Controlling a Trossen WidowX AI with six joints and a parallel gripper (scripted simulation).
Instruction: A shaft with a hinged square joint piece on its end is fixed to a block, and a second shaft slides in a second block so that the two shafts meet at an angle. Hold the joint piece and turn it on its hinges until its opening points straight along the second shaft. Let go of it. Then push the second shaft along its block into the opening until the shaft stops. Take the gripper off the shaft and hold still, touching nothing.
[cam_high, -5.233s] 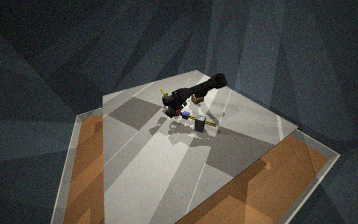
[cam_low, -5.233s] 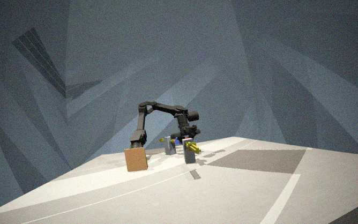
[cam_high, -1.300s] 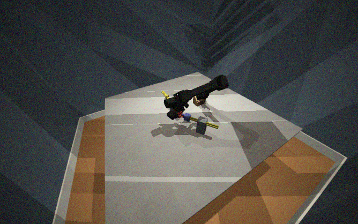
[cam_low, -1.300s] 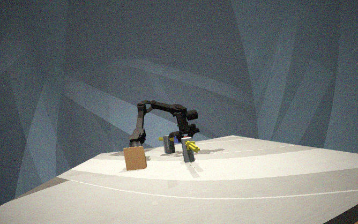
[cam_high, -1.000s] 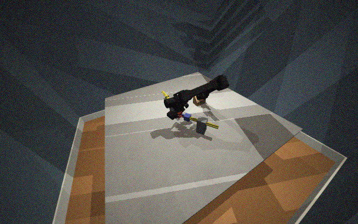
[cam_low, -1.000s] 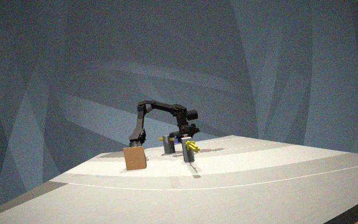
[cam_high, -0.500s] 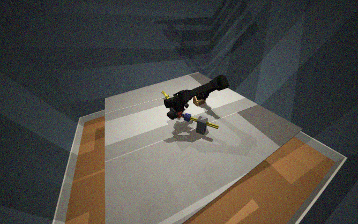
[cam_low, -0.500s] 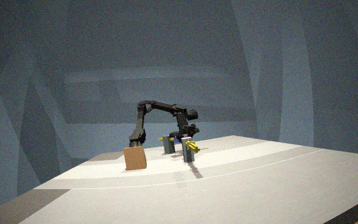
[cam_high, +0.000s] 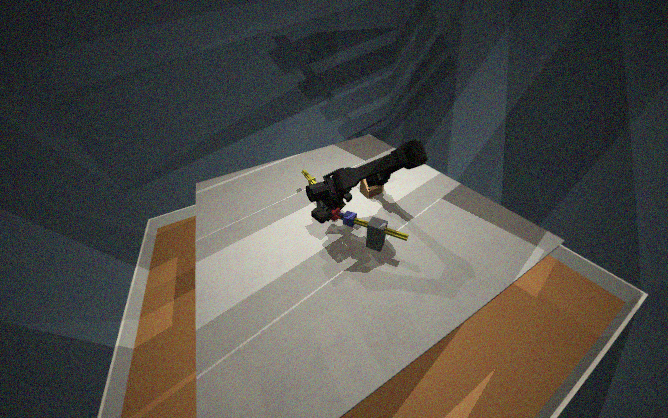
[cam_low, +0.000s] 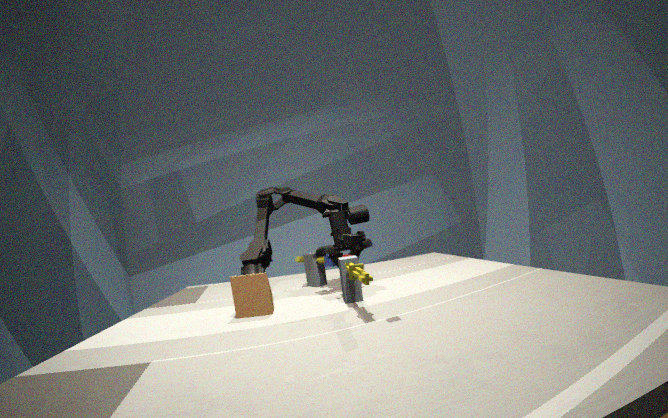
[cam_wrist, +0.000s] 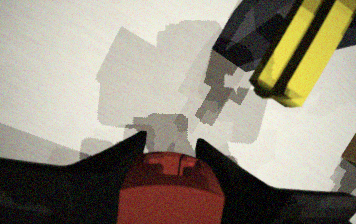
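The red joint piece lies 10 mm behind my gripper tip, 20 mm to the left of it and 40 mm above it.
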